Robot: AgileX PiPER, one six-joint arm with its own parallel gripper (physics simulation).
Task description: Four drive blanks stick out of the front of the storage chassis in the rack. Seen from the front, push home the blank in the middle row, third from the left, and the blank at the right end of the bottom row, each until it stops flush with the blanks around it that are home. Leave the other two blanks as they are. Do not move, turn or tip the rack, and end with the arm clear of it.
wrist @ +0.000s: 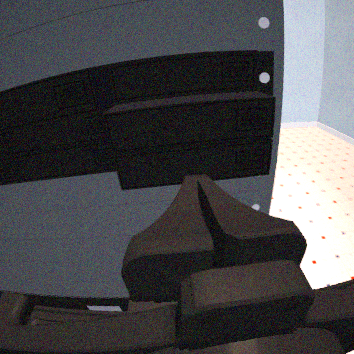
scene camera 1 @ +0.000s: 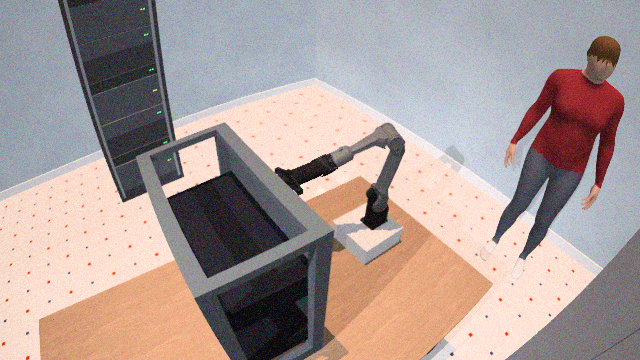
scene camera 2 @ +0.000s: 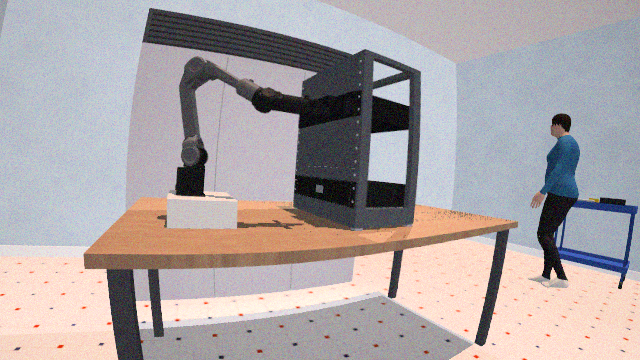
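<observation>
The grey rack (scene camera 1: 315, 230) (scene camera 2: 365, 140) stands on the table and holds the dark storage chassis. In the wrist view, the bottom-row right-end blank (wrist: 195, 162) and the middle-row right-end blank (wrist: 185, 125) stick out, one above the other. The top-row right-end blank (wrist: 180, 75) sits further back. Blanks to the left are too dark to judge, including the middle-row third one. My gripper (wrist: 195, 189) is shut and empty. Its tips appear just below the lower edge of the bottom right blank; contact cannot be told. The tips are hard to make out in both scene views.
The arm (scene camera 1: 392, 165) (scene camera 2: 190, 105) stands on a white block (scene camera 1: 367, 242) (scene camera 2: 201, 212) on the wooden table (scene camera 1: 425, 265) (scene camera 2: 280, 245). A person in red (scene camera 1: 585, 120), a person in blue (scene camera 2: 562, 165), a tall server rack (scene camera 1: 125, 100) and a blue cart (scene camera 2: 595, 256) stand away from the table.
</observation>
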